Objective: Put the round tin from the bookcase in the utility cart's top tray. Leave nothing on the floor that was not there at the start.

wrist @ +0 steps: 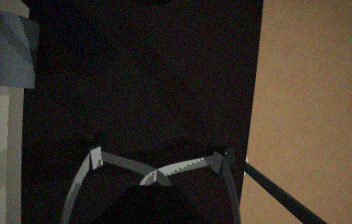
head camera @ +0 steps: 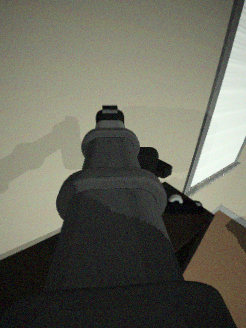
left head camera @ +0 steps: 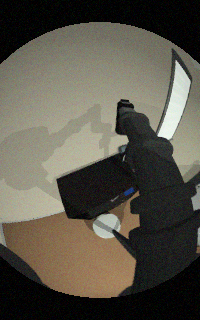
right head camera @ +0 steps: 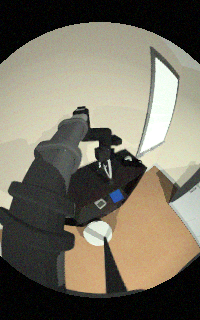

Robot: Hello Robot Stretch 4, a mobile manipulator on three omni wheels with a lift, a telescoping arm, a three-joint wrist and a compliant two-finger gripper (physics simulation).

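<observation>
A grey-blue cylinder, likely the round tin, [left head camera: 123,149] [wrist: 17,50] is at the back edge of the dark bookcase [left head camera: 95,185] [right head camera: 87,185] [wrist: 150,90], beside the wall. In the wrist view it is cut off at the upper left. My gripper [right head camera: 105,172] [wrist: 158,147] is open, with no object seen between its fingers. It hangs over the dark bookcase top, and the cylinder is to its left and farther up in the wrist view. My arm hides the gripper in the head view. I cannot make out the utility cart.
A black tape dispenser [head camera: 182,202] [right head camera: 131,160] lies near the bookcase's far right end. A blue item [left head camera: 129,191] [right head camera: 116,195] and a small light-framed item [right head camera: 101,203] are at its front. A white disc [left head camera: 107,225] [right head camera: 97,233] is before it. A white cabinet [right head camera: 190,212] stands right.
</observation>
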